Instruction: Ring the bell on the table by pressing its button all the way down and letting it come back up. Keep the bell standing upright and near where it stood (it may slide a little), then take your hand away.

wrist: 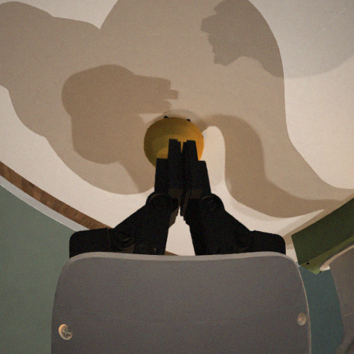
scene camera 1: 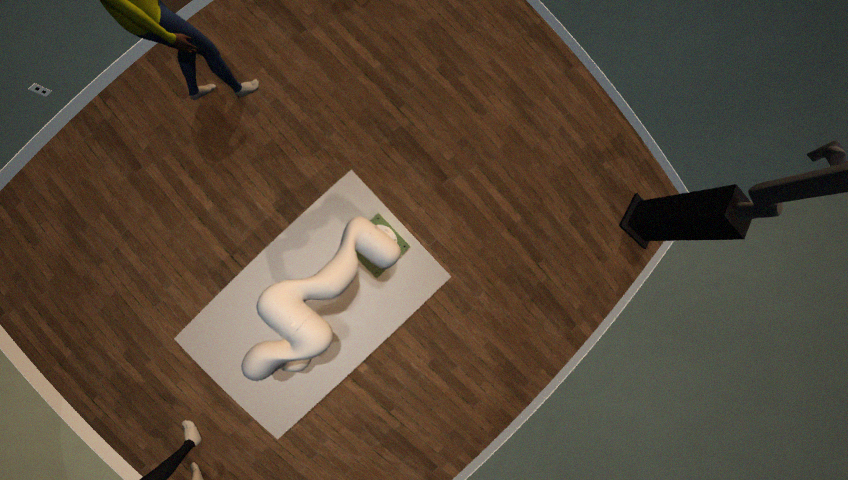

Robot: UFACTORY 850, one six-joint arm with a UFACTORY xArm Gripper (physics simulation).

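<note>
The yellow-orange bell [wrist: 175, 129] stands on the light table [wrist: 320, 125] [scene camera 1: 238, 321] in the wrist view. Its lower part and its button are hidden behind my fingers. My gripper [wrist: 179, 155] is shut, with its two black fingertips together and nothing between them. The fingertips overlap the bell's dome in the wrist view; whether they touch it, I cannot tell. In the scene view the bell and the gripper do not show; the white arm hides the area around its end.
The arm's green base plate [scene camera 1: 378, 220] [wrist: 325, 235] is at one end of the table. A person in a yellow top [scene camera 1: 133, 20] stands on the floor at upper left, and another person's legs [scene camera 1: 172, 460] show at lower left. A black pedestal [scene camera 1: 690, 215] stands at right.
</note>
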